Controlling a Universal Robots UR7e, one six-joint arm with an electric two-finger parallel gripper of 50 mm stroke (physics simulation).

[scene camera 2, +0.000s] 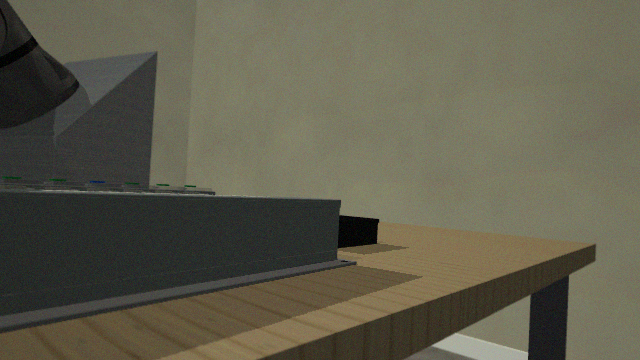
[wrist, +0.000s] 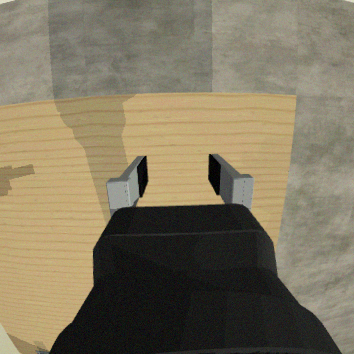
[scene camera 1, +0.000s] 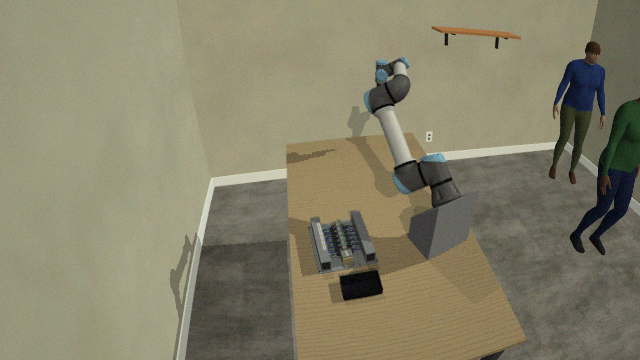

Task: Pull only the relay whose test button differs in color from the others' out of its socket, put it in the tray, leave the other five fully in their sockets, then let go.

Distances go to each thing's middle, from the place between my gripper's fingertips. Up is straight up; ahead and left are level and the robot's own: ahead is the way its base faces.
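Scene:
Position of the grey panel (scene camera 1: 336, 263), measured from my hand: 510 mm ahead, 860 mm to the left, 250 mm below.

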